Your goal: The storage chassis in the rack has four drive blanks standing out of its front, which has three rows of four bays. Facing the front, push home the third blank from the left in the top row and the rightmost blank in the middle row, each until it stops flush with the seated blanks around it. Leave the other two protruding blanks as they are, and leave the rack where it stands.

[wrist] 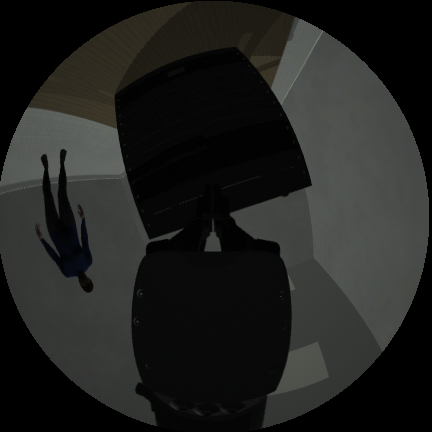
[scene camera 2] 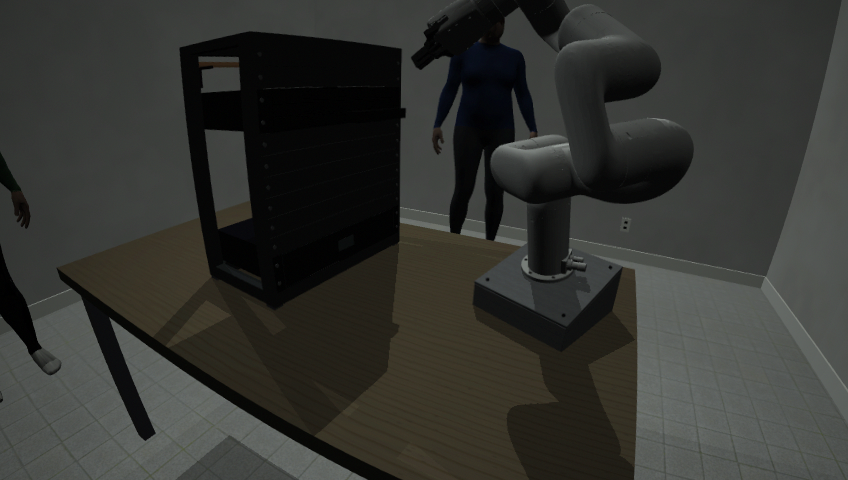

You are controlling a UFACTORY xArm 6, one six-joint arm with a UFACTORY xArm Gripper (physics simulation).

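Pixels of known places: gripper, fingertip midpoint: (wrist: 212, 193) (scene camera 2: 415, 63); arm's base, origin of the base link: (scene camera 2: 547, 267).
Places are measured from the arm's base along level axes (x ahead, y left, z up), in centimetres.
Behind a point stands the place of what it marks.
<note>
The storage chassis (scene camera 2: 223, 111) {y 37.5, x 65.5, z 34.6 cm} (wrist: 245, 145) {y 23.9, x 47.9, z 35.4 cm} is a dark box in the upper part of the black rack (scene camera 2: 257, 148) {y 39.8, x 49.1, z 27.5 cm} (wrist: 298, 165) {y 37.2, x 49.0, z 43.8 cm}. A small dark blank (scene camera 2: 403, 112) {y -5.8, x 46.2, z 32.0 cm} stands out at the chassis's far right front edge in the scene view; its row is hard to tell. In the wrist view the chassis front is upside down and very dark, with faint raised shapes; single bays cannot be made out. My gripper (scene camera 2: 418, 61) {y 13.4, x 29.5, z 43.9 cm} (wrist: 212, 193) {y 13.4, x 29.5, z 43.9 cm} is shut and empty. It is in front of the rack, higher than the chassis, its tips angled down toward the rack; the exact gap is unclear.
The rack stands on the wooden table (scene camera 2: 452, 356) {y 30.3, x 8.3, z -9.6 cm} (wrist: 75, 65), opposite the arm's base block (scene camera 2: 535, 306) {y 14.0, x -2.0, z -3.0 cm}. A lower unit (scene camera 2: 238, 240) {y 37.0, x 66.4, z 2.8 cm} sits at the rack's bottom. A person in blue (scene camera 2: 484, 89) (wrist: 75, 255) stands behind the table; another person (scene camera 2: 17, 205) is partly visible at left.
</note>
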